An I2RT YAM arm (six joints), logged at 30 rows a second.
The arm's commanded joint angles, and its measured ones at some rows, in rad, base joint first. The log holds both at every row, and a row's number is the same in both.
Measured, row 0:
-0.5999, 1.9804, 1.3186, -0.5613, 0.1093, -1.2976
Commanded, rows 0 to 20:
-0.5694, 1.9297, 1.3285, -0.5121, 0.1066, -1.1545
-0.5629, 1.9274, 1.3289, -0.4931, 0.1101, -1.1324
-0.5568, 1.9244, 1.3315, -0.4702, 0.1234, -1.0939
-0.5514, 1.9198, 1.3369, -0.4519, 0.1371, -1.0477
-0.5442, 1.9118, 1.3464, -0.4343, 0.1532, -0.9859
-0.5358, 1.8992, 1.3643, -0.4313, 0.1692, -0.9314
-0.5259, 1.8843, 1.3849, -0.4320, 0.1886, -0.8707
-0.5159, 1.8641, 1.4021, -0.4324, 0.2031, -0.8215
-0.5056, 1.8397, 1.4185, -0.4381, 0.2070, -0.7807
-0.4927, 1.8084, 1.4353, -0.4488, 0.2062, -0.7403
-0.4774, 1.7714, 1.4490, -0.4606, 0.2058, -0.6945
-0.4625, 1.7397, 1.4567, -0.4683, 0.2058, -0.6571
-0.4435, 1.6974, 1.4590, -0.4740, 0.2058, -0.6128
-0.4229, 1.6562, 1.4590, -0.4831, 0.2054, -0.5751
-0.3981, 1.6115, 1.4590, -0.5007, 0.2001, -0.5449
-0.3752, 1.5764, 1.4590, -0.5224, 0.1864, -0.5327
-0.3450, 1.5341, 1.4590, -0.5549, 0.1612, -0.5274
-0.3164, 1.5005, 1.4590, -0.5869, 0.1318, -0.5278
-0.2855, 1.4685, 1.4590, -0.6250, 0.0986, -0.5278
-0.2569, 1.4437, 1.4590, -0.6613, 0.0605, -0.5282
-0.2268, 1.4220, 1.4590, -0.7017, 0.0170, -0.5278
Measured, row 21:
-0.2901, 1.4643, 1.4567, -0.6407, 0.1390, -0.5964
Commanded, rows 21 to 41:
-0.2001, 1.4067, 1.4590, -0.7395, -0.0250, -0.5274
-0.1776, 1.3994, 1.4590, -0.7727, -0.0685, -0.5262
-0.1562, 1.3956, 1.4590, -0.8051, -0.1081, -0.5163
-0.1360, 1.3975, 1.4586, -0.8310, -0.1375, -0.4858
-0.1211, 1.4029, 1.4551, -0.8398, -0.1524, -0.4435
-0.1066, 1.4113, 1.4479, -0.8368, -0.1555, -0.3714
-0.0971, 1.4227, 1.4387, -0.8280, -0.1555, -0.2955
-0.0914, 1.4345, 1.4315, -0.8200, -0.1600, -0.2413
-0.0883, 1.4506, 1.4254, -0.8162, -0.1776, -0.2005
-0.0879, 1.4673, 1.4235, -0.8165, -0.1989, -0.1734
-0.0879, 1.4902, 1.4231, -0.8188, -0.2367, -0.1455
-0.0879, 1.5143, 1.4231, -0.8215, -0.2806, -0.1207
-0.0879, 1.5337, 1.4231, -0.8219, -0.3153, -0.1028
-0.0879, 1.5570, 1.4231, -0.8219, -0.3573, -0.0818
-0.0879, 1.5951, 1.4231, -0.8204, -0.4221, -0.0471
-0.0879, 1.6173, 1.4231, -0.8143, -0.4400, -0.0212
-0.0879, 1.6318, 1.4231, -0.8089, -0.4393, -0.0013
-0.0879, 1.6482, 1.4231, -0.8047, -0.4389, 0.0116
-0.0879, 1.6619, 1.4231, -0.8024, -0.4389, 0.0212
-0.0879, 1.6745, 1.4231, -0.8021, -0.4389, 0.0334
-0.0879, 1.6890, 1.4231, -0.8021, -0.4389, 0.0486
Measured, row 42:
-0.0917, 1.6512, 1.4326, -0.8040, -0.3733, -0.0513
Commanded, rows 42 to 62:
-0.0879, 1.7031, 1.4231, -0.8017, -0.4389, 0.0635
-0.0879, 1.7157, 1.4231, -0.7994, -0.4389, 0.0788
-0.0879, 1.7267, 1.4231, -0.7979, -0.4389, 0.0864
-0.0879, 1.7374, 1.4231, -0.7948, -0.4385, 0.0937
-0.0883, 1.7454, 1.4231, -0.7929, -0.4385, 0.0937
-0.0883, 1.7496, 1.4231, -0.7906, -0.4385, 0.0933
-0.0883, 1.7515, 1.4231, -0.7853, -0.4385, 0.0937
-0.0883, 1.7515, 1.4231, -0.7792, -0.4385, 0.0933
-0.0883, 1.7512, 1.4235, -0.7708, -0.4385, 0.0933
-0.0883, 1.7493, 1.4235, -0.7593, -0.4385, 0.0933
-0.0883, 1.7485, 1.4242, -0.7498, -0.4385, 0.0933
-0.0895, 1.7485, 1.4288, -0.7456, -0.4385, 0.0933
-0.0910, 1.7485, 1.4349, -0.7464, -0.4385, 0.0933
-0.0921, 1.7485, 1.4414, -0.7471, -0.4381, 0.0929
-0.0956, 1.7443, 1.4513, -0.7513, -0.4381, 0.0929
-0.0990, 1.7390, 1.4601, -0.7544, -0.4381, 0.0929
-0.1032, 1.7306, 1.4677, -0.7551, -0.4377, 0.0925
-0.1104, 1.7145, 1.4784, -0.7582, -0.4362, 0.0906
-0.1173, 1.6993, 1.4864, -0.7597, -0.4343, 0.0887
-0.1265, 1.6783, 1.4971, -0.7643, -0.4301, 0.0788
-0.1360, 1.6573, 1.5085, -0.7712, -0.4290, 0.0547
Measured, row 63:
-0.1089, 1.7405, 1.4452, -0.7616, -0.4248, 0.0830
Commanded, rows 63 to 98:
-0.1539, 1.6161, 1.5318, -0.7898, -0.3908, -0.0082
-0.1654, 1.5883, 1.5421, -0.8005, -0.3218, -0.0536
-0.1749, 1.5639, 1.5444, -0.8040, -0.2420, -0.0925
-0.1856, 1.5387, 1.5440, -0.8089, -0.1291, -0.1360
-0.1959, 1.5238, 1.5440, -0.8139, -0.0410, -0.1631
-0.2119, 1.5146, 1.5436, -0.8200, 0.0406, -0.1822
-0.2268, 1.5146, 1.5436, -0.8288, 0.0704, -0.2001
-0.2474, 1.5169, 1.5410, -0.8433, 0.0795, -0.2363
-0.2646, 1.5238, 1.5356, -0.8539, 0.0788, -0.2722
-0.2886, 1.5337, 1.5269, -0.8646, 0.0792, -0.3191
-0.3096, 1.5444, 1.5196, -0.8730, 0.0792, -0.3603
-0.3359, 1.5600, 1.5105, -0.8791, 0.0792, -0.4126
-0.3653, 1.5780, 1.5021, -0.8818, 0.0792, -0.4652
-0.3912, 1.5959, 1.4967, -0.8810, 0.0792, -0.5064
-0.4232, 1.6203, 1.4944, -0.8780, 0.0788, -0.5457
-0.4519, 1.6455, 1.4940, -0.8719, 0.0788, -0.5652
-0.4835, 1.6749, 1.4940, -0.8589, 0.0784, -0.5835
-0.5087, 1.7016, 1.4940, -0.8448, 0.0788, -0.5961
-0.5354, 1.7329, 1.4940, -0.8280, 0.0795, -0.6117
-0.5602, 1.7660, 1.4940, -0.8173, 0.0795, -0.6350
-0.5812, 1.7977, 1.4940, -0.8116, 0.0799, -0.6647
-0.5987, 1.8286, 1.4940, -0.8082, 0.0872, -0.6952
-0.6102, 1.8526, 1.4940, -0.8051, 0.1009, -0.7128
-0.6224, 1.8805, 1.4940, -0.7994, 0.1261, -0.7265
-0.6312, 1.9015, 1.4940, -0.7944, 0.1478, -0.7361
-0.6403, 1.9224, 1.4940, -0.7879, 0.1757, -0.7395
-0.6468, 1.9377, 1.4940, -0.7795, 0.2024, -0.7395
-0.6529, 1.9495, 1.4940, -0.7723, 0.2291, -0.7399
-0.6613, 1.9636, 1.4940, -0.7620, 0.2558, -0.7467
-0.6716, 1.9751, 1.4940, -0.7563, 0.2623, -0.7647
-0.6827, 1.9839, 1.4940, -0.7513, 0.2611, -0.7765
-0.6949, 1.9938, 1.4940, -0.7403, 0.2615, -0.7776
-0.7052, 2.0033, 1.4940, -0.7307, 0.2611, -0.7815
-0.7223, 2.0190, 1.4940, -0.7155, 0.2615, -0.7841
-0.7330, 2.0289, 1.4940, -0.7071, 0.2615, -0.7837
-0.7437, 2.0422, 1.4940, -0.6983, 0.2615, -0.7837
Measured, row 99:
-0.7059, 2.0060, 1.4982, -0.7097, 0.2348, -0.7559
